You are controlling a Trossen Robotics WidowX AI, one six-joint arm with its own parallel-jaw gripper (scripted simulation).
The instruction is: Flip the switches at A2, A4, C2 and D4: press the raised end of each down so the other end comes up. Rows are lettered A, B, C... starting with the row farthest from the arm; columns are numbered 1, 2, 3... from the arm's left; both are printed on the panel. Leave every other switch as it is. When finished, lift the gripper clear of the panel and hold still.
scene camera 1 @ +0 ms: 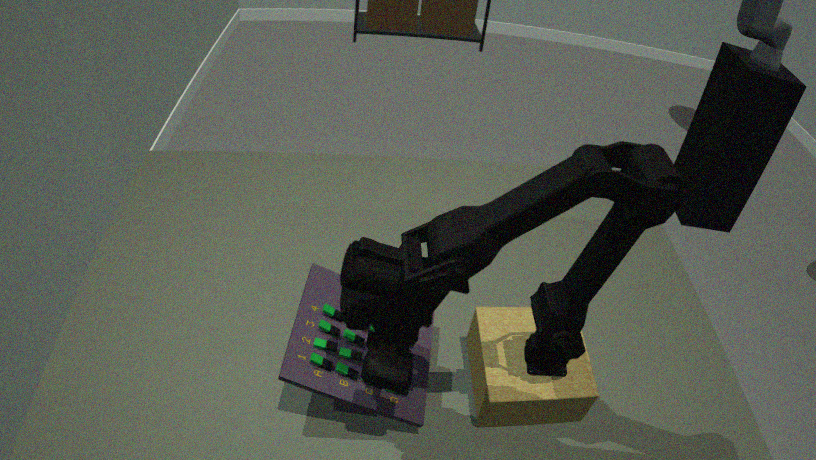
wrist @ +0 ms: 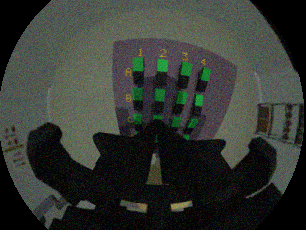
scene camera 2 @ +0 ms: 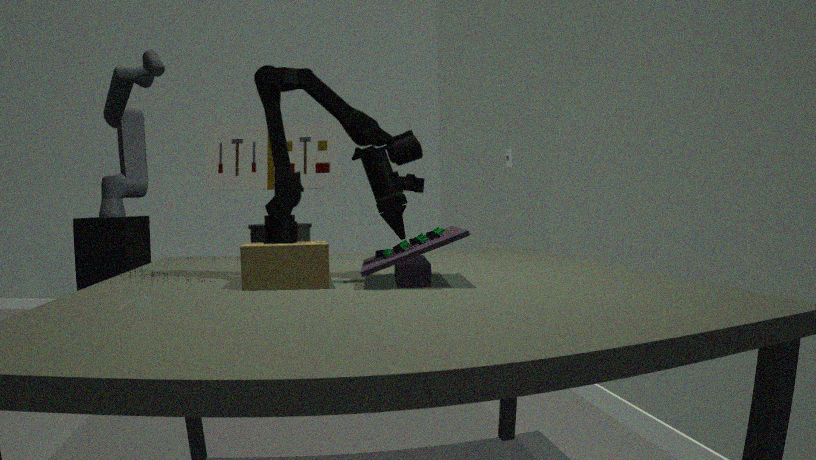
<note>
My gripper [scene camera 1: 371,357] is shut, holding nothing.
My gripper also shows in the wrist view [wrist: 157,122] and in scene camera 2 [scene camera 2: 403,239].
</note>
